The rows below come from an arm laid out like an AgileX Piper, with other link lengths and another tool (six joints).
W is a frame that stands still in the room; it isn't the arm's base.
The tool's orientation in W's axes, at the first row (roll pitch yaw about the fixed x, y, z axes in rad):
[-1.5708 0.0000 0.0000]
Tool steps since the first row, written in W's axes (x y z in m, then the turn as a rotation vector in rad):
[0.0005 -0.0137 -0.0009 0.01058 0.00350 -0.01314]
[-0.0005 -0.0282 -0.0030 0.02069 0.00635 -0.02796]
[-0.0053 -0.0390 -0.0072 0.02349 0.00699 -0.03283]
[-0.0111 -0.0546 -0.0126 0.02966 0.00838 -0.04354]
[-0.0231 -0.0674 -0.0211 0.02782 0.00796 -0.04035]
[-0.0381 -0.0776 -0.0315 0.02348 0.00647 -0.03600]
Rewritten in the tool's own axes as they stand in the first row. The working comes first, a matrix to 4 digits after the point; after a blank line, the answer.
The tool's axes in the first row as the columns of a matrix, in W's axes (used below as rounded here):
[1.0000 0.0000 0.0000]
[0.0000 0.0000 1.0000]
[0.0000 -1.0000 0.0000]

[0.0005 0.0009 -0.0137 0.01058 0.01314 0.00350]
[-0.0005 0.0030 -0.0282 0.02069 0.02796 0.00635]
[-0.0053 0.0072 -0.0390 0.02349 0.03283 0.00699]
[-0.0111 0.0126 -0.0546 0.02966 0.04354 0.00838]
[-0.0231 0.0211 -0.0674 0.02782 0.04035 0.00796]
[-0.0381 0.0315 -0.0776 0.02348 0.03600 0.00647]

